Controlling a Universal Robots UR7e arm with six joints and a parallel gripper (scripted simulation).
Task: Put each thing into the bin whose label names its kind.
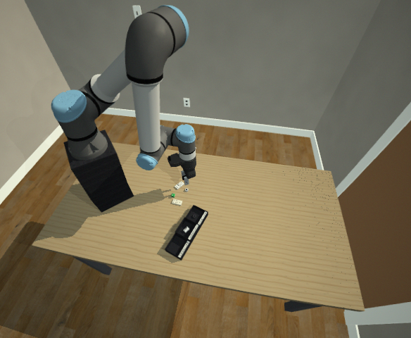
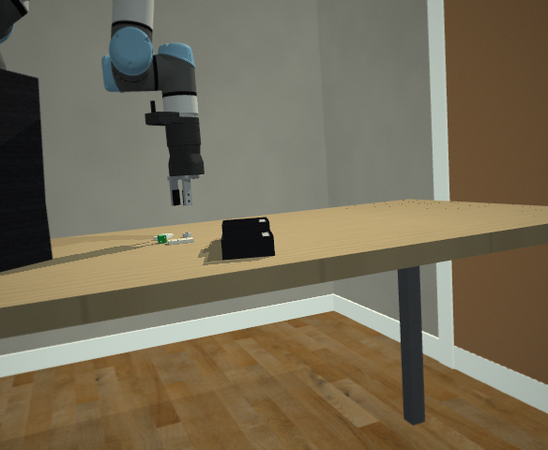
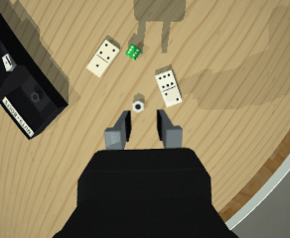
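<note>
The metal nut lies 1 cm to the right of my hand and 8 cm below it. The rest, counted from my hand: cream plate (4 cm behind, 9 cm to the right, 8 cm below); green die (7 cm behind, 5 cm to the right, 8 cm below); white rectangular piece (4 cm behind, 2 cm to the left, 8 cm below).
</note>
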